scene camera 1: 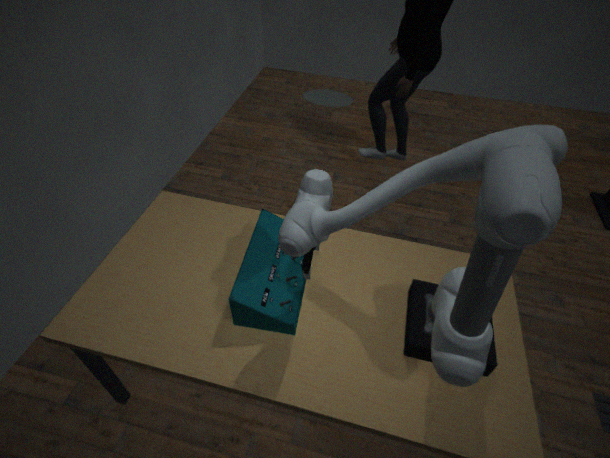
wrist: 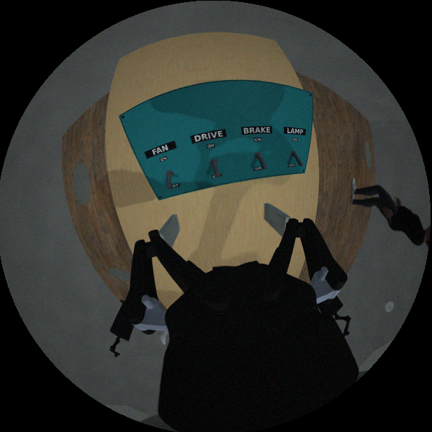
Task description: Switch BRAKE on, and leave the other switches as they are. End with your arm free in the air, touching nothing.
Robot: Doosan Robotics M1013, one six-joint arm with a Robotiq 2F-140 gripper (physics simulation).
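Frame: origin at the arm's base, x back, y left, z down, level; centimetres.
Seen in the pictures: gripper, fingertip midpoint: (scene camera 1: 311, 263).
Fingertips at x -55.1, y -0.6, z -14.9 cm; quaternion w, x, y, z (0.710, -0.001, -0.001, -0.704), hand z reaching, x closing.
A point is followed by its place in that frame.
A teal sloped switch box (scene camera 1: 252, 280) @[x -76.4, y 7.5, z -6.7 cm] (wrist: 225, 107) stands on the table. In the wrist view it carries the FAN switch (wrist: 170, 179), DRIVE switch (wrist: 215, 168), BRAKE switch (wrist: 260, 161) and LAMP switch (wrist: 296, 159), from left to right. Each has ON above and OFF below; all four levers lean toward OFF. My gripper (scene camera 1: 307, 269) @[x -55.1, y -0.6, z -14.9 cm] (wrist: 221, 216) is open, with nothing between its fingers. In the wrist view the fingertips show below the panel's lower edge, the right one below BRAKE. In the scene view the wrist hides part of the box and most of the gripper.
The box stands on a light wooden table (scene camera 1: 150, 240) @[x -136.3, y -12.9, z 9.2 cm] (wrist: 200, 55). My arm's black base block (scene camera 1: 417, 320) @[x -11.3, y 3.8, z 0.1 cm] is at the table's right side. A person (scene camera 1: 387, 100) (wrist: 390, 205) stands on the floor beyond the table. A grey wall (scene camera 1: 100, 125) rises at the left.
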